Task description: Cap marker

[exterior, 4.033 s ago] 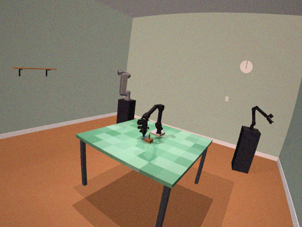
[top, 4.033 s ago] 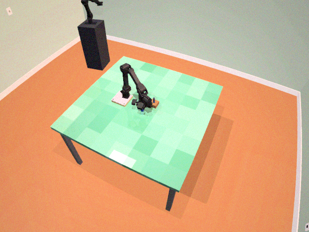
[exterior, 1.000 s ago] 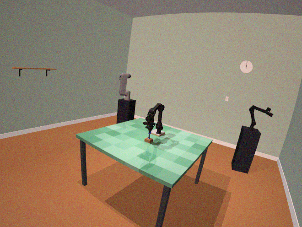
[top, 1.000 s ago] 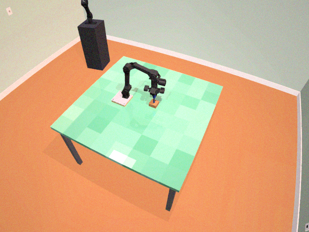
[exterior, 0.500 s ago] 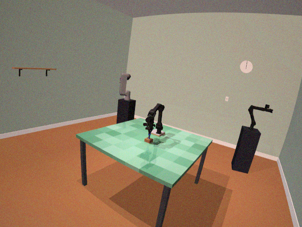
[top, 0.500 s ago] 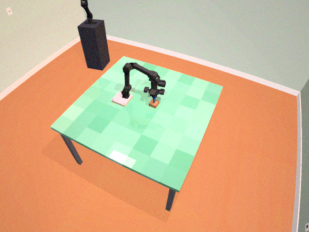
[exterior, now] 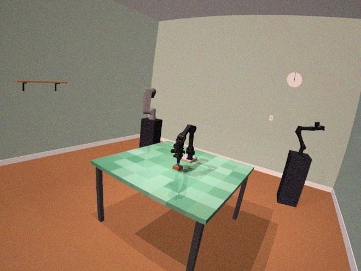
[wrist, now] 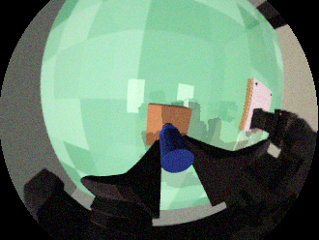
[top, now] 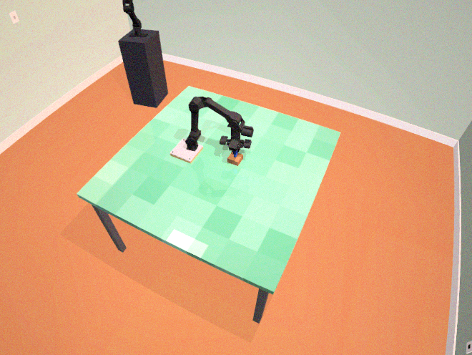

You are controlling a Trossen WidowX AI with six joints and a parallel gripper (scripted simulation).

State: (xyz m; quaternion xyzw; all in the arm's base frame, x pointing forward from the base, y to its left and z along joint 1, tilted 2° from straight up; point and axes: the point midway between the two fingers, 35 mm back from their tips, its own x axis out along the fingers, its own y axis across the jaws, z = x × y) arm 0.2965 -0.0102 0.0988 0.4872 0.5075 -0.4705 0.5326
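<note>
Right now my gripper tip is right at the dark marker. Round my gripper tip: blue cap: 10 mm above.
</note>
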